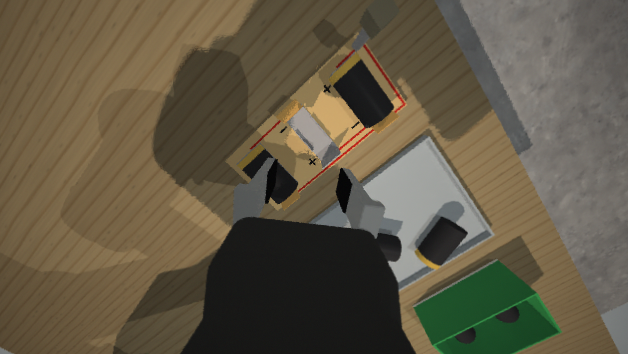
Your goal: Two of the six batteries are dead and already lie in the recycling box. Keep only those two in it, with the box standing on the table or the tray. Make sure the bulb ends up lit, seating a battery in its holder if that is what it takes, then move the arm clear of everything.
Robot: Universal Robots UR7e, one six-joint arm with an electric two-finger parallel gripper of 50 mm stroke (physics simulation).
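Places are measured from the arm's base along level axes (x back, y up, z left), in millimetres.
Where they show: gripper, fingertip midpoint: (307, 176).
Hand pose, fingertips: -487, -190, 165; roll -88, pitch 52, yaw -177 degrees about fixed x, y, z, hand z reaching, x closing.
Each offset is from my fingertips to the top centre of the thing, as dx, dy, dz. "spot": to the spot under its first point. Level surfaces: height alone.
My gripper (307, 176) is open and empty, above the table near the lower edge of the wooden circuit board @(spot: -52, -80, +12) (336, 114). Its left finger partly covers one black battery @(+47, -45, +17) (286, 183) at the board's lower left end. Another black battery @(-83, -45, +13) (364, 94) lies at the board's upper right end. Both have a yellow band at their upper left end. The green recycling box @(-20, -30, -364) (472, 298) stands upright at the lower right, with two dark batteries @(+16, -53, -363) (466, 335) @(-56, -53, -365) (508, 315) partly showing inside. I cannot make out the bulb or whether it is lit.
A light grey tray @(-13, -78, -166) (412, 172) lies between board and box. It holds a black battery @(-47, -53, -208) (442, 241) and another dark battery @(+21, -53, -148) (390, 247), partly hidden by my gripper. A grey block @(spot: -20, -79, +17) (312, 131) stands mid-board. The wooden table's @(dy -90) (125, 45) edge runs along the right.
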